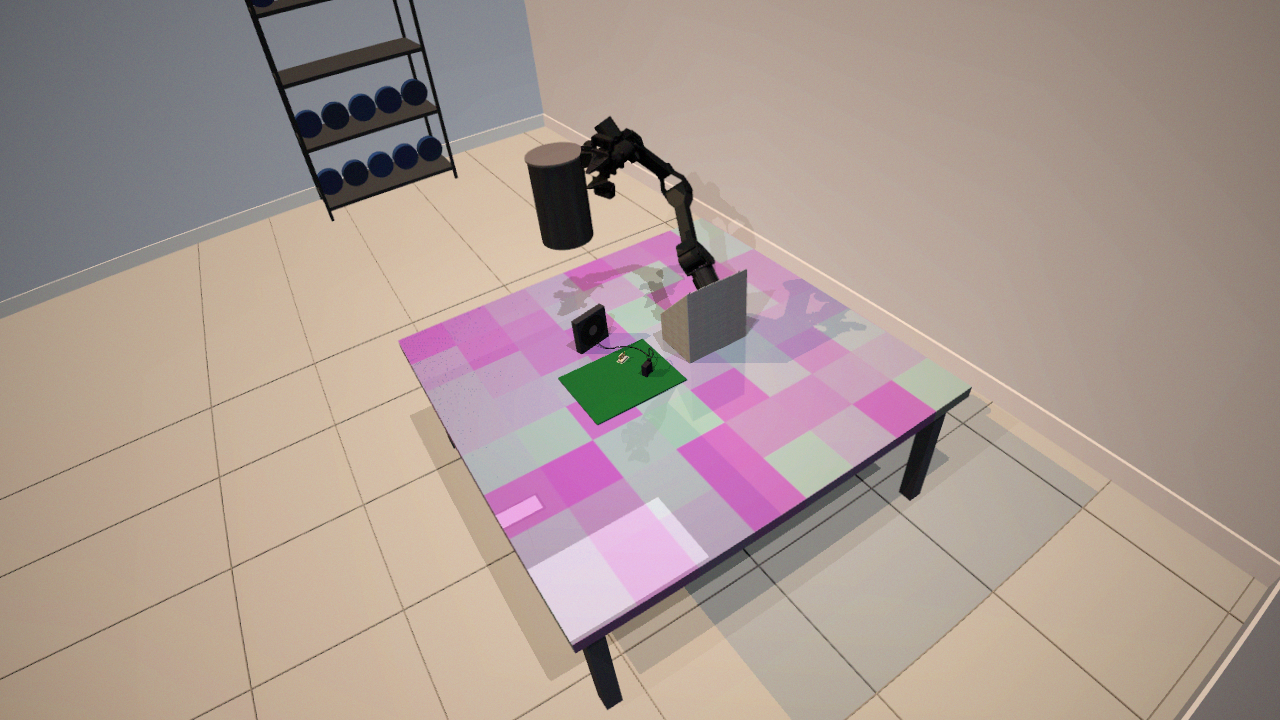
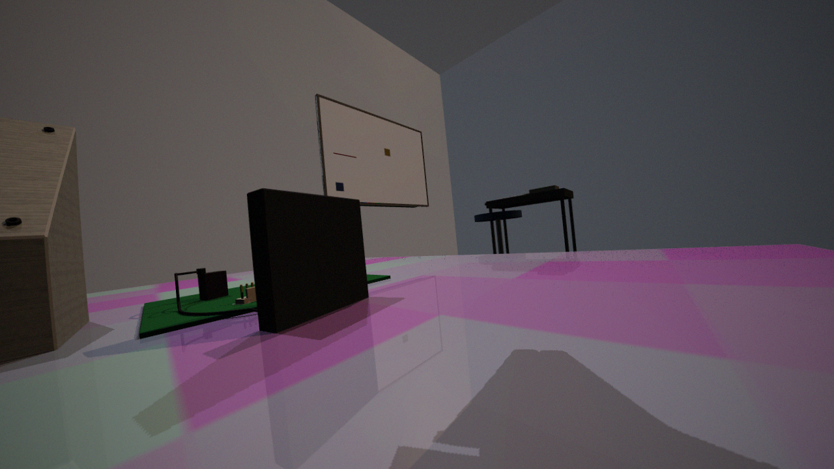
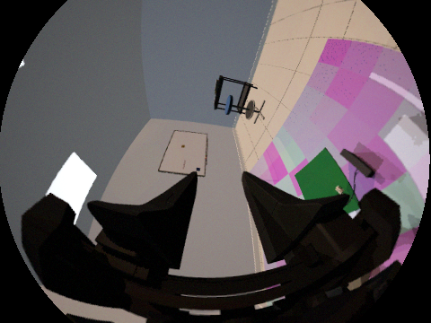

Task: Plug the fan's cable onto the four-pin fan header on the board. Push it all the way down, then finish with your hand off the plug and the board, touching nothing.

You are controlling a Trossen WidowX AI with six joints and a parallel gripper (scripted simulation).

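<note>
Now: gripper tip 2 cm past the fan plug, 21 cm to the right of it and 53 cm above it. The rest, counted from my gripper tip: tan four-pin header (1 cm ahead, 11 cm to the left, 56 cm below); green board (6 cm ahead, 18 cm to the left, 57 cm below); black fan (5 cm ahead, 1 cm to the right, 50 cm below).
</note>
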